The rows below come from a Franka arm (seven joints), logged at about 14 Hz.
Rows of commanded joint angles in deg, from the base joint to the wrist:
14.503, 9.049, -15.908, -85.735, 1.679, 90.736, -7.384
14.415, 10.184, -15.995, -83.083, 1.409, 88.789, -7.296
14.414, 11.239, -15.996, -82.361, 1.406, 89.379, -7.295
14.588, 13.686, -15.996, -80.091, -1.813, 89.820, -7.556
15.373, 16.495, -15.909, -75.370, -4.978, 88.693, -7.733
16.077, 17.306, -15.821, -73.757, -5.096, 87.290, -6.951
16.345, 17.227, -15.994, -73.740, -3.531, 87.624, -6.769
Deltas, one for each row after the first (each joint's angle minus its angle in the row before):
-0.088, 1.135, -0.087, 2.652, -0.270, -1.947, 0.088
-0.001, 1.055, -0.001, 0.722, -0.003, 0.590, 0.001
0.174, 2.447, 0.000, 2.270, -3.219, 0.441, -0.261
0.785, 2.809, 0.087, 4.721, -3.165, -1.127, -0.177
0.704, 0.811, 0.088, 1.613, -0.118, -1.403, 0.782
0.268, -0.079, -0.173, 0.017, 1.565, 0.334, 0.182

